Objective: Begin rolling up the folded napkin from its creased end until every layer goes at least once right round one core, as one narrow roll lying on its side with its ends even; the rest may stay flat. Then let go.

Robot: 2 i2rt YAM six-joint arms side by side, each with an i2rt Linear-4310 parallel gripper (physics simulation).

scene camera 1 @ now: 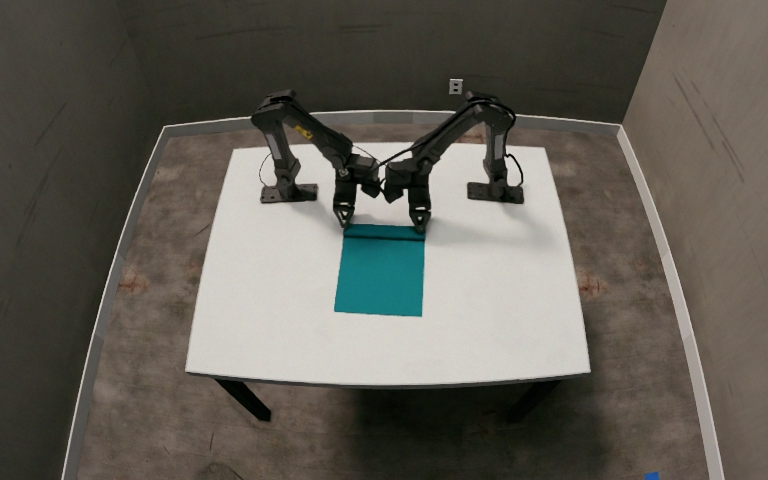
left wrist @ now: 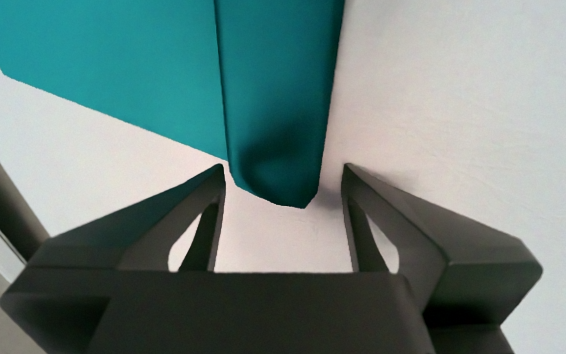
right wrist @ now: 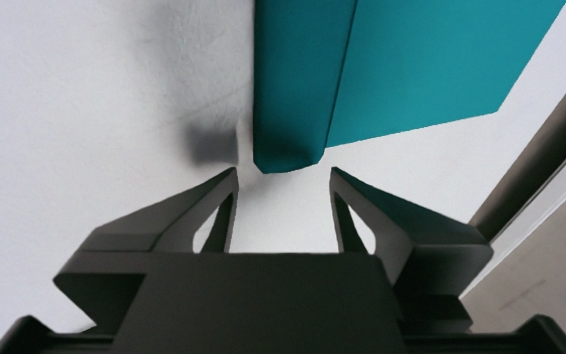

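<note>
The teal napkin (scene camera 1: 380, 277) (left wrist: 125, 65) (right wrist: 425, 65) lies flat on the table, with a narrow folded strip along its far edge in scene camera 1. The strip (scene camera 1: 384, 231) (left wrist: 277, 75) (right wrist: 300, 75) is straight, and its ends reach a little past the flat part in the wrist views. My left gripper (scene camera 1: 419, 229) (left wrist: 283, 175) is open at the strip's right end, its fingertips on either side of that end. My right gripper (scene camera 1: 344, 226) (right wrist: 283, 176) is open at the strip's left end, its fingertips apart just off that end. The layers inside the strip are hidden.
The white table (scene camera 1: 271, 316) carries both arm bases (scene camera 1: 271, 194) (scene camera 1: 509, 195) behind the napkin. The two wrists are close together above the table, behind the strip. Grey walls stand around the table, and an outlet (scene camera 1: 455, 86) is on the back wall.
</note>
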